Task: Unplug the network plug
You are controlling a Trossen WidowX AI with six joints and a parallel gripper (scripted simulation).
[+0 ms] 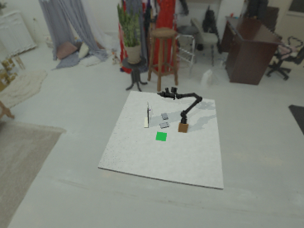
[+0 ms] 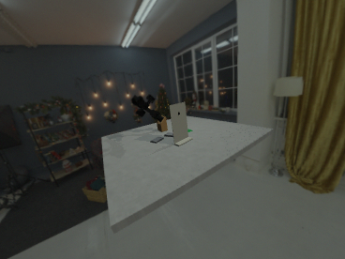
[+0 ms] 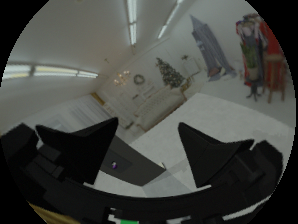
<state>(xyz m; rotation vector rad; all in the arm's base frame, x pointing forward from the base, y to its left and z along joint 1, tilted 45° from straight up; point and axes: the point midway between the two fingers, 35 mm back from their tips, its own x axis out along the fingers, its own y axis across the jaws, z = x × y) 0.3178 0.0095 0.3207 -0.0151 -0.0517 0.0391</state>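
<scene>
My gripper tip is now 210 mm to the right of the plug, 90 mm above it and 50 mm short of it. The rest, counted from my gripper tip: green marked square 380 mm to the left, 320 mm below, 150 mm behind; panel 220 mm to the left, 180 mm below, 70 mm ahead.
</scene>
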